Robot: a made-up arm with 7 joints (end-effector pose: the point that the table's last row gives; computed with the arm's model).
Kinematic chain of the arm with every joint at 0, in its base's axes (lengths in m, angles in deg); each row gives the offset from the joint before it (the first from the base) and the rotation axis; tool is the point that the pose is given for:
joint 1: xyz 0 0 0.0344 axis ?
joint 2: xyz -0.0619 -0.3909 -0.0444 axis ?
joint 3: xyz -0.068 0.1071 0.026 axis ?
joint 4: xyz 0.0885 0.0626 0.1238 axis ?
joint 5: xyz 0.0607 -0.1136 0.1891 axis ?
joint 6: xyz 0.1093 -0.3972 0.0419 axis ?
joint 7: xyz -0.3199 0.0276 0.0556 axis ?
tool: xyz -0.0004 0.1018 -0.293
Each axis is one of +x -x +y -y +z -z.
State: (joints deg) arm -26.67 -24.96 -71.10 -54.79 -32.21 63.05 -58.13
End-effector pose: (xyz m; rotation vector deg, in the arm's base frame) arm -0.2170 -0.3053 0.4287 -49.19 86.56 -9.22
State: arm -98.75 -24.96 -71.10 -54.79 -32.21 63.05 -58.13
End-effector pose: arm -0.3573 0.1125 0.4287 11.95 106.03 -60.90
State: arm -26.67 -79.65 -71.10 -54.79 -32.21 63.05 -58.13
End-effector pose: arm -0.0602 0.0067 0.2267 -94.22 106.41 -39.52
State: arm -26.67 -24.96 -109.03 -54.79 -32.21 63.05 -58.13
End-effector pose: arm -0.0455 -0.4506 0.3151 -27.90 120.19 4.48
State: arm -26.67 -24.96 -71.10 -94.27 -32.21 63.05 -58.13
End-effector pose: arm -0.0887 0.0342 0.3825 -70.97 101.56 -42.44
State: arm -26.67 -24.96 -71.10 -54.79 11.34 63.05 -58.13
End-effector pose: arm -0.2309 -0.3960 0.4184 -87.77 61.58 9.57
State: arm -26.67 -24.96 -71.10 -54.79 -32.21 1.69 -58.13
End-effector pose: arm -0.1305 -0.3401 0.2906 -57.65 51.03 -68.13
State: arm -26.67 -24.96 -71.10 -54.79 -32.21 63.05 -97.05
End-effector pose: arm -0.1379 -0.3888 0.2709 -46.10 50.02 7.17
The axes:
joint 1: +z
joint 2: +x
joint 3: -y
joint 4: +z
joint 5: -y
joint 6: -x
joint 7: +y

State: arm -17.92 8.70 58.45 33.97 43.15 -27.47 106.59
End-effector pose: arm -0.5178 -0.7381 -0.0059 -26.08 11.38 25.60
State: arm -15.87 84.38 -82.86 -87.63 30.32 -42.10 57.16
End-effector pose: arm -0.2138 -0.6155 0.5333 69.12 98.47 -17.80
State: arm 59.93 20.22 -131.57 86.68 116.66 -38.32 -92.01
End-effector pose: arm 0.0303 -0.3073 -0.5454 48.90 -6.05 -81.60
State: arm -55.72 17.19 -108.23 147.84 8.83 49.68 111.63
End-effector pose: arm -0.0352 0.0330 -0.5639 13.22 32.84 84.37
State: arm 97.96 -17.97 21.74 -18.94 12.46 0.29 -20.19
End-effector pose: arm 0.5594 -0.1366 0.1596 33.15 -55.72 77.43
